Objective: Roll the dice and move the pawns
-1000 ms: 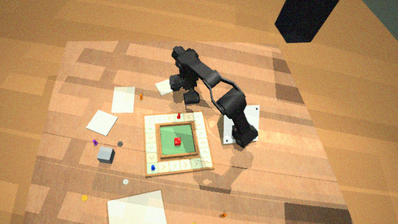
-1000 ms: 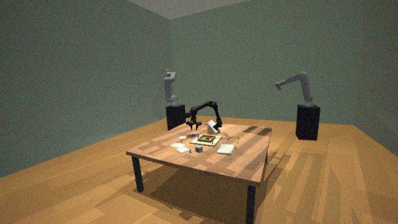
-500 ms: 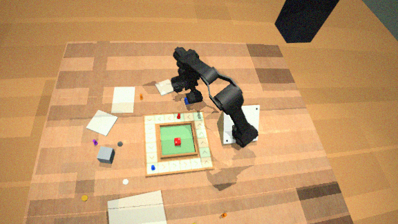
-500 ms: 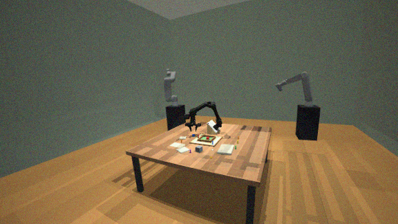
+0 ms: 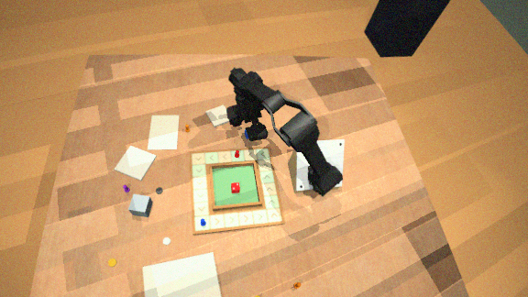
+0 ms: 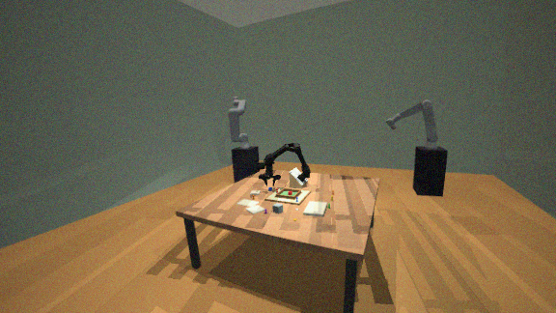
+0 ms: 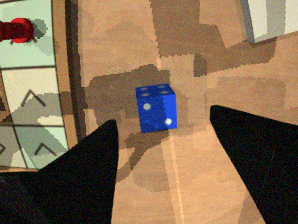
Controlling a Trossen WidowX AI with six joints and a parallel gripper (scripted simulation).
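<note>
Right now the blue die is 3 cm below my gripper tip. The rest, counted from my gripper tip: red pawn (9 cm to the left, 6 cm ahead, 1 cm below); then blue pawn (30 cm to the left, 20 cm ahead, 1 cm below); then red die (21 cm to the left, 9 cm ahead, 1 cm below).
</note>
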